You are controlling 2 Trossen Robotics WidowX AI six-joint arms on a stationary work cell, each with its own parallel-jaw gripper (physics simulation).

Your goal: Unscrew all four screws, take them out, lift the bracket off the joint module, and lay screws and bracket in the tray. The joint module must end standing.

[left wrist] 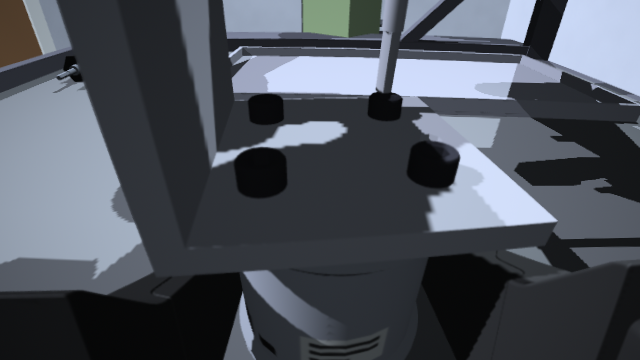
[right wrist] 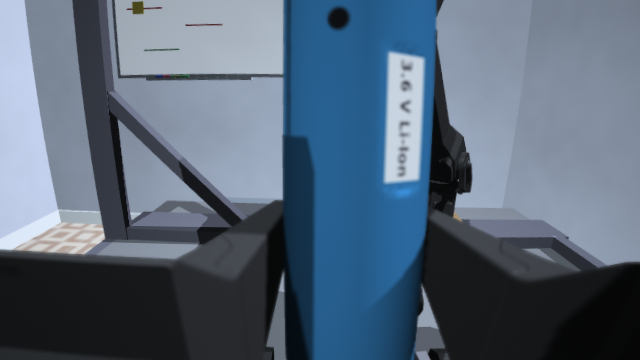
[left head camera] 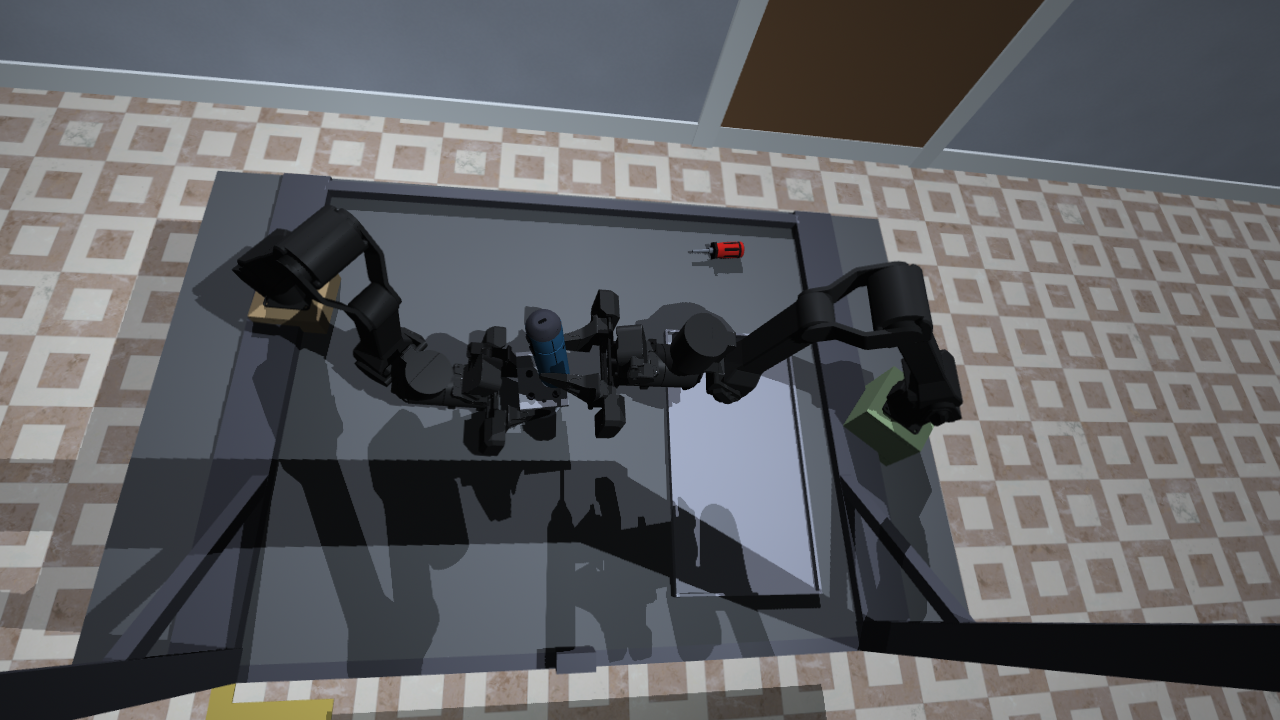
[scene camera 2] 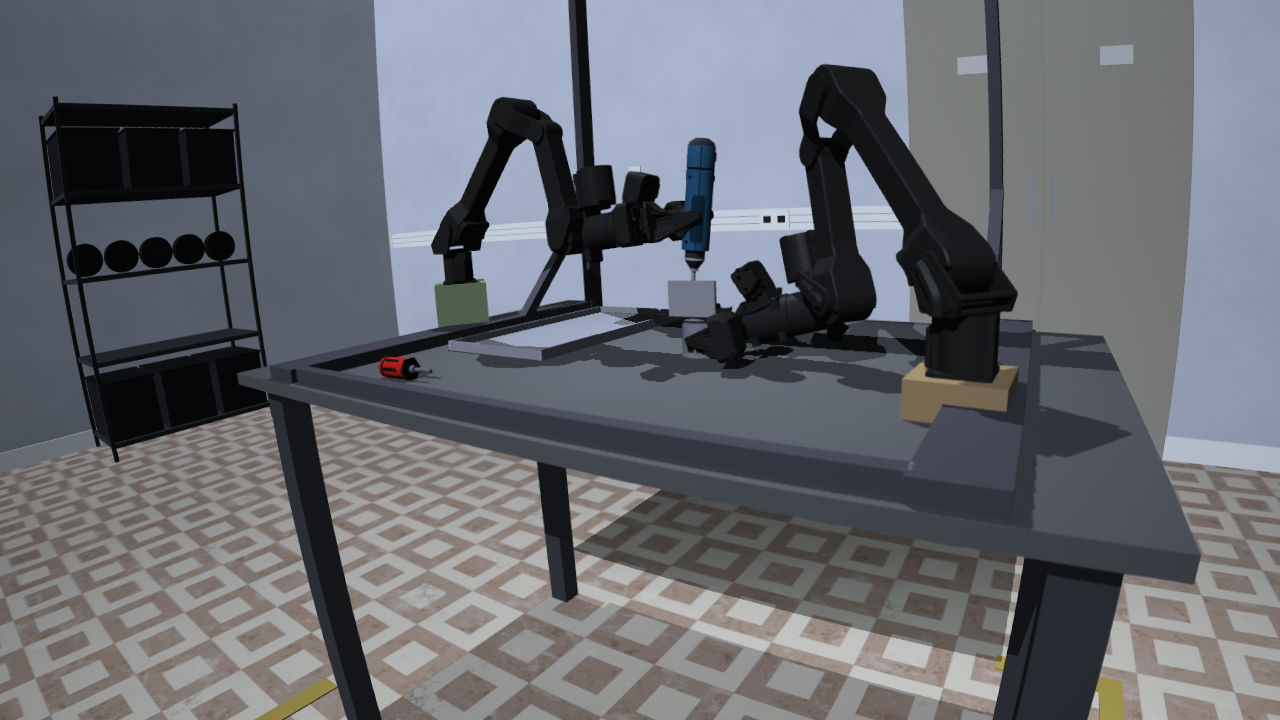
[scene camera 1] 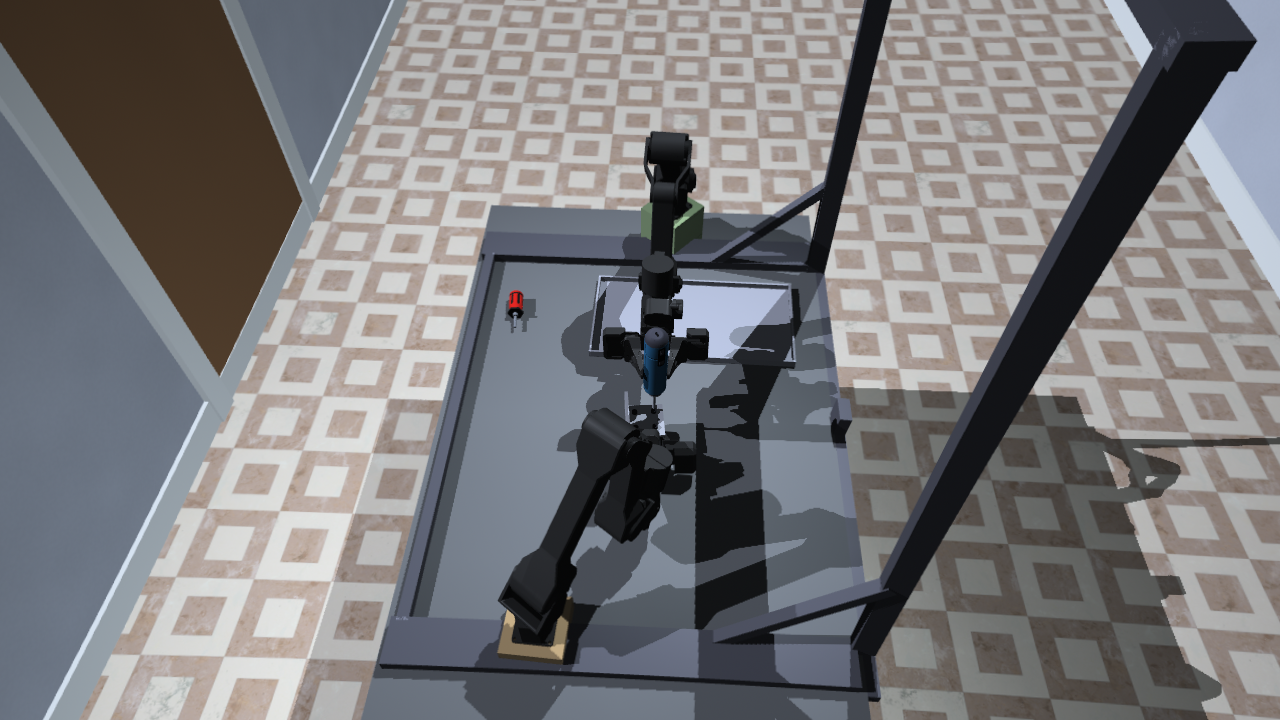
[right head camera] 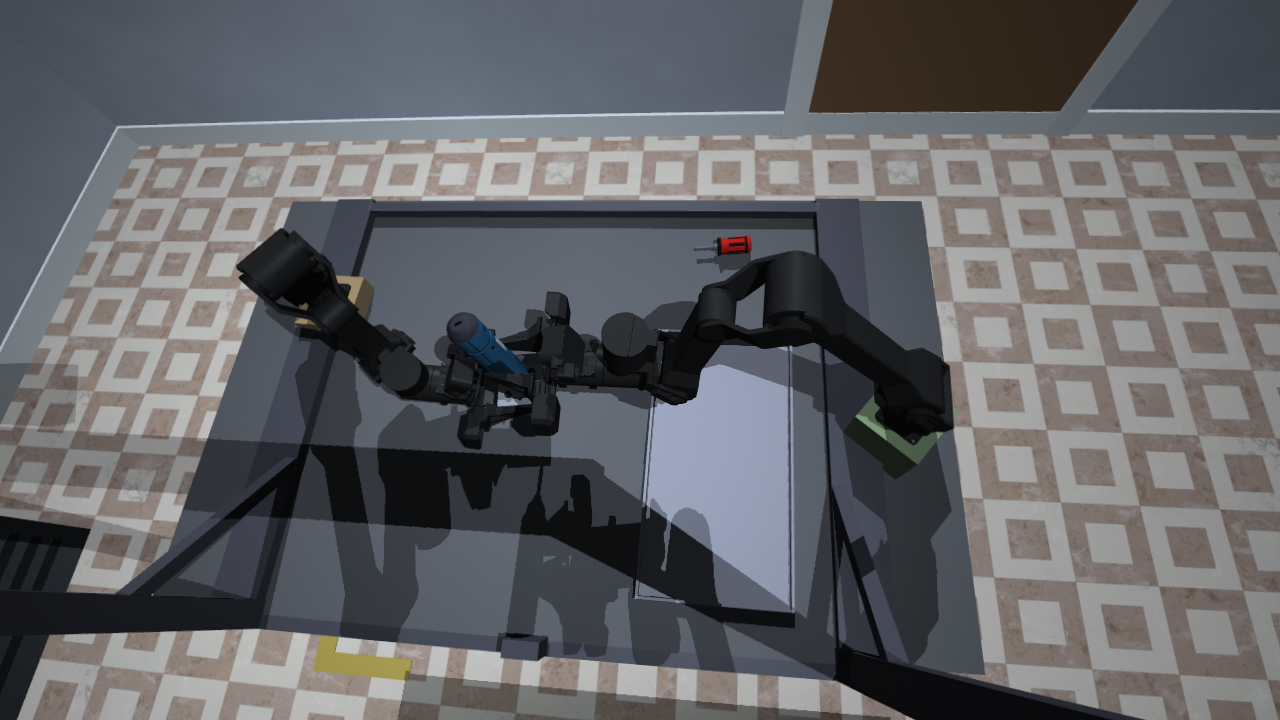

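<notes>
The grey joint module (left wrist: 330, 300) stands upright, with the L-shaped bracket (left wrist: 320, 200) (scene camera 2: 691, 297) on top. Several black screws sit in the bracket: near left (left wrist: 261, 172), near right (left wrist: 433, 164), far left (left wrist: 266, 109) and far right (left wrist: 385, 106). My left gripper is low at the module and shut on it, one finger on each side. My right gripper (right wrist: 348, 215) is shut on the blue electric screwdriver (right wrist: 360, 125) (scene camera 2: 699, 192) (scene camera 1: 656, 362) and holds it upright above the bracket. The screwdriver's bit (left wrist: 389, 60) meets the far right screw's head. The tray (left head camera: 742, 501) (right head camera: 716, 501) shows no screws or bracket.
A red screwdriver (left head camera: 729, 249) (right head camera: 735, 244) (scene camera 1: 515, 302) (scene camera 2: 393, 367) lies near the table's edge, at the top of both head camera views. The right arm reaches over the tray's upper part. Frame posts (scene camera 1: 1029, 313) rise beside the table.
</notes>
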